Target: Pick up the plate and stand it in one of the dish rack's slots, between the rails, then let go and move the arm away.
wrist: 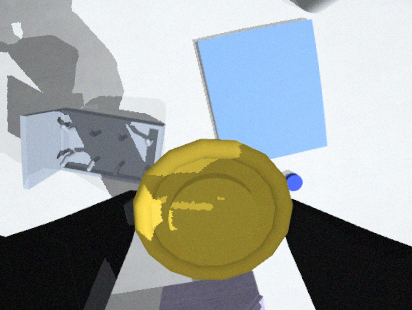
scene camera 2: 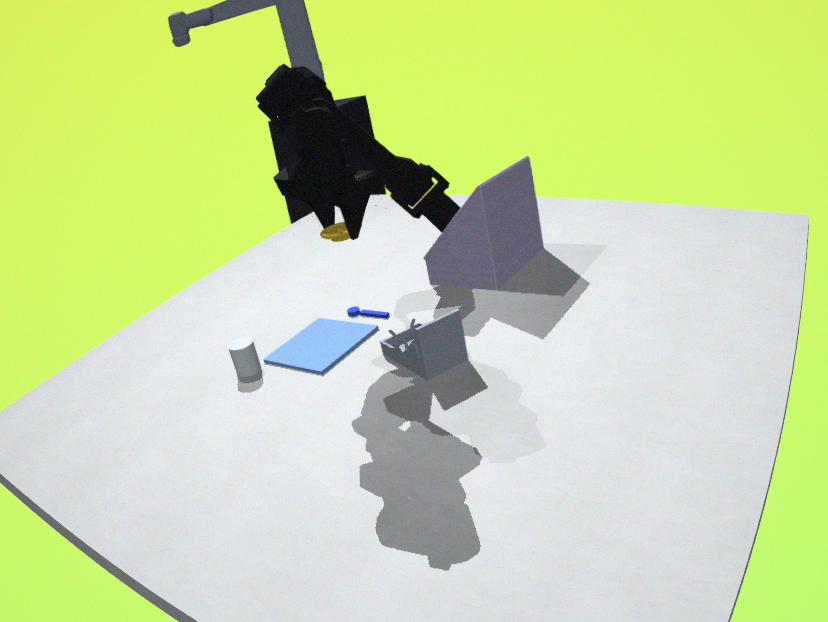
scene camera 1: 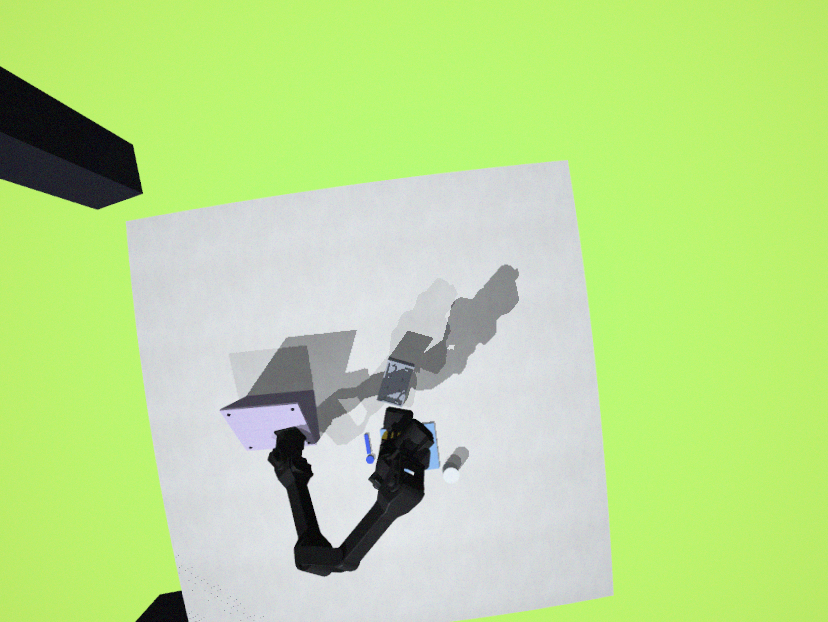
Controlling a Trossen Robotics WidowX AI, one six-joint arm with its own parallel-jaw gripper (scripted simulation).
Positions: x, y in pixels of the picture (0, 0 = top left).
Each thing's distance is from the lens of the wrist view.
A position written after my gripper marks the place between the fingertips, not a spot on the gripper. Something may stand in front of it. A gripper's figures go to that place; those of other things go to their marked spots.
my gripper point(wrist: 212, 205): 10 cm
yellow plate point(wrist: 212, 209): 9 cm
grey dish rack point(wrist: 85, 142): 30 cm
The marked spots on the yellow plate and the grey dish rack are 23 cm apart.
